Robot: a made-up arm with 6 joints.
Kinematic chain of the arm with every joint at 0, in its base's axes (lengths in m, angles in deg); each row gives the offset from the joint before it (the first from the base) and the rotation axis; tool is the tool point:
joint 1: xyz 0 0 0.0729 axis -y
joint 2: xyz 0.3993 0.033 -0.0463 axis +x
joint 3: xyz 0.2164 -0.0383 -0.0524 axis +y
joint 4: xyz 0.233 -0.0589 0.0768 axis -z
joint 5: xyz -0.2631 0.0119 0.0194 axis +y
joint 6: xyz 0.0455 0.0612 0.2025 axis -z
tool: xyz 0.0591 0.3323 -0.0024
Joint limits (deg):
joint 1: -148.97..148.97
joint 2: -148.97..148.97
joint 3: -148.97..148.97
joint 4: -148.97..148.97
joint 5: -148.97..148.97
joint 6: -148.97..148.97
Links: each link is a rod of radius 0.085 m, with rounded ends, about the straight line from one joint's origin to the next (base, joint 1, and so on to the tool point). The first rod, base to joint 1, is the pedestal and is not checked.
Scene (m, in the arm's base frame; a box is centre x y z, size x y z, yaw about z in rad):
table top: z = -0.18
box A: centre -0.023 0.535 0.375 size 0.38 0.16 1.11 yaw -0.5
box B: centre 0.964 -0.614 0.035 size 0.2 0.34 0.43 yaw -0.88
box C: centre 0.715 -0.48 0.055 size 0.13 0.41 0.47 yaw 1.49
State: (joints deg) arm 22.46 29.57 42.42 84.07 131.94 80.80
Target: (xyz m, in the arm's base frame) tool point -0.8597 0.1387 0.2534
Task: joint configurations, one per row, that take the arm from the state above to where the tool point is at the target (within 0.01 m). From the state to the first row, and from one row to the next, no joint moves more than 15 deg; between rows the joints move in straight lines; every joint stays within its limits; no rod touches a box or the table.
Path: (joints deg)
1: 27.83 43.28 32.71 77.29 130.58 71.50
2: 33.20 56.99 23.01 70.52 129.22 62.20
3: 38.57 70.70 13.30 63.74 127.86 52.90
4: 43.95 84.41 3.60 56.96 126.50 43.59
5: 49.32 98.12 -6.11 50.19 125.14 34.29
6: 54.69 111.83 -15.82 43.41 123.79 24.99
7: 67.37 114.33 -7.61 49.81 127.98 32.94
8: 80.05 116.84 0.61 56.21 132.18 40.89
9: 92.73 119.34 8.82 62.61 136.38 48.84
10: 105.42 121.85 17.03 69.00 140.58 56.78
11: 118.10 124.35 25.24 75.40 144.77 64.73
12: 130.78 126.86 33.45 81.80 148.97 72.68

